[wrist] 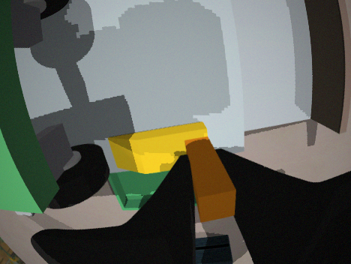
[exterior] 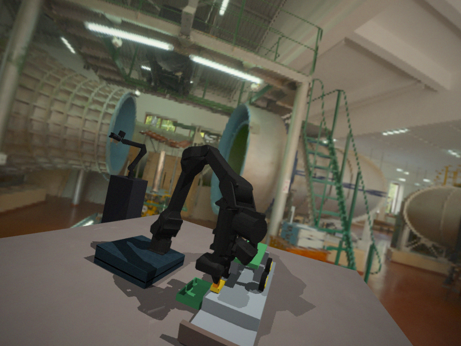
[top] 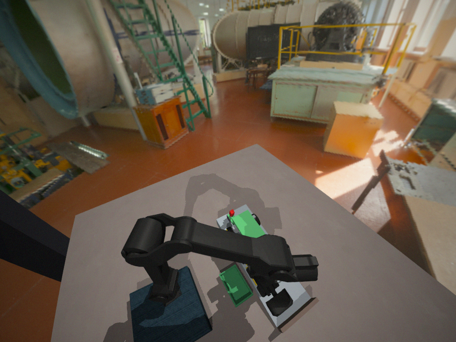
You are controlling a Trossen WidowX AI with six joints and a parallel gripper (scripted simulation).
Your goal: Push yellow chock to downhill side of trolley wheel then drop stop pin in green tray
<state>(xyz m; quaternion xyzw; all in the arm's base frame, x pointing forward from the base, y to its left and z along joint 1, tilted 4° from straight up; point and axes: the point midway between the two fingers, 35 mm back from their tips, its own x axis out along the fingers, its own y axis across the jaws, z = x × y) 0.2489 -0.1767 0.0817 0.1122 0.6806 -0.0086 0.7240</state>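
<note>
My gripper tip is 8 cm short of the red-headed stop pin, 23 cm to the right of it and 4 cm below it. Also, from my gripper tip: green tray 6 cm behind, 5 cm to the left, 9 cm below; then flat ramp foot 4 cm ahead, 9 cm to the right, 9 cm below; then yellow chock 2 cm to the left, 1 cm below.
</note>
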